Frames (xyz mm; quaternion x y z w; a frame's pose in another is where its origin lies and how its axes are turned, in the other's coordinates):
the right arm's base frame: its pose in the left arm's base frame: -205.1 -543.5 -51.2 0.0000 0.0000 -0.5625 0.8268
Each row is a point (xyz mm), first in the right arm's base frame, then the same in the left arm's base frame.
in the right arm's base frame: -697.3 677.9 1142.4
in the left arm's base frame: 169.4 354.0 1091.2
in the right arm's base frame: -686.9 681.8 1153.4
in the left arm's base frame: 176.9 345.8 1102.2
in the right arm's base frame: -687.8 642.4 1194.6
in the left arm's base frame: 139.9 332.1 1143.4
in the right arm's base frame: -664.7 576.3 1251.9
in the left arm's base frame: 86.9 286.4 1200.7
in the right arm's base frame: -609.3 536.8 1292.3
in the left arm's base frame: 70.5 220.3 1241.1
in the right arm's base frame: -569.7 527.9 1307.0
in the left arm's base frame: 76.7 180.2 1255.8
